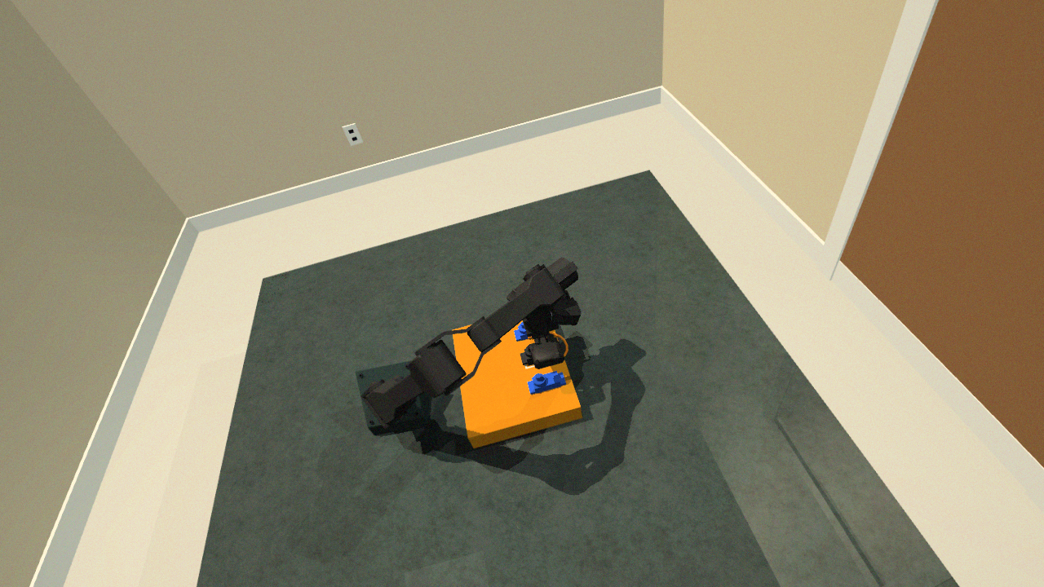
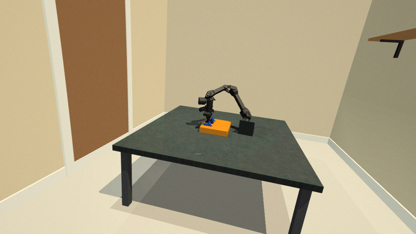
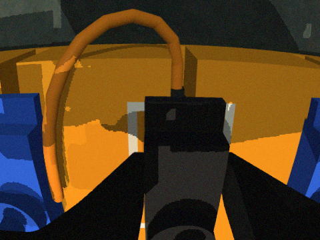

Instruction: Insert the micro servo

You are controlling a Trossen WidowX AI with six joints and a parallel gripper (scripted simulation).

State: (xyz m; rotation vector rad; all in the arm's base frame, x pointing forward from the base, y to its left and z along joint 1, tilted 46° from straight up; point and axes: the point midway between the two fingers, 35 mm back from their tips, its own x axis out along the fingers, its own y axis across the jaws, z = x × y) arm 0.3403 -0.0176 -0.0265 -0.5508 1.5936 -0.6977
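The orange deck lies 120 mm behind my gripper tip and 40 mm below it.
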